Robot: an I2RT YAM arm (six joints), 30 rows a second.
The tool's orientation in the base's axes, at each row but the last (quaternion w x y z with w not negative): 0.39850, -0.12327, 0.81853, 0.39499; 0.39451, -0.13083, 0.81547, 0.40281; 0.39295, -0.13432, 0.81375, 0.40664; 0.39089, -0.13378, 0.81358, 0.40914; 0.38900, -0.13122, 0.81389, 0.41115; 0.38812, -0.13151, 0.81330, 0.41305; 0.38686, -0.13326, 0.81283, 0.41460; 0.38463, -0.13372, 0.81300, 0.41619; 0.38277, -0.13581, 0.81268, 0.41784; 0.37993, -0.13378, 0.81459, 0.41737; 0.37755, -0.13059, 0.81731, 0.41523; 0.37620, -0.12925, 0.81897, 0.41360
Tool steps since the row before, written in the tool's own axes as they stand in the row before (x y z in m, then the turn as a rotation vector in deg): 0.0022, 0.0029, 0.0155, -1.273, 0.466, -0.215; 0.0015, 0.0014, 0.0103, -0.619, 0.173, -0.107; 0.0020, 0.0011, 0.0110, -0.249, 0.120, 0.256; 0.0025, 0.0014, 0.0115, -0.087, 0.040, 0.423; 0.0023, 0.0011, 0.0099, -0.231, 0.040, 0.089; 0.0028, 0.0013, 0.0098, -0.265, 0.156, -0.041; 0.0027, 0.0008, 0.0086, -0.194, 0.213, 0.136; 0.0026, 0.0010, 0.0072, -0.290, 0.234, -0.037; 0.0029, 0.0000, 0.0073, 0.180, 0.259, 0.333; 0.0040, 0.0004, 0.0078, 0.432, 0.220, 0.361; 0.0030, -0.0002, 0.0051, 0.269, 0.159, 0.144; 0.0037, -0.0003, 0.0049, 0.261, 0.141, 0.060
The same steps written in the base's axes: 0.0057, 0.0137, -0.0058, 0.470, 0.002, 1.290; 0.0038, 0.0089, -0.0041, 0.256, -0.035, 0.598; 0.0039, 0.0093, -0.0049, 0.234, 0.247, 0.161; 0.0037, 0.0100, -0.0052, 0.259, 0.342, -0.065; 0.0031, 0.0086, -0.0046, 0.179, 0.069, 0.162; 0.0026, 0.0087, -0.0048, 0.071, 0.037, 0.300; 0.0022, 0.0075, -0.0046, 0.085, 0.218, 0.217; 0.0014, 0.0065, -0.0039, 0.049, 0.086, 0.361; 0.0018, 0.0060, -0.0047, -0.091, 0.438, -0.103; 0.0010, 0.0067, -0.0055, -0.226, 0.460, -0.319; 0.0007, 0.0041, -0.0042, -0.194, 0.238, -0.156; 0.0001, 0.0040, -0.0047, -0.222, 0.160, -0.129
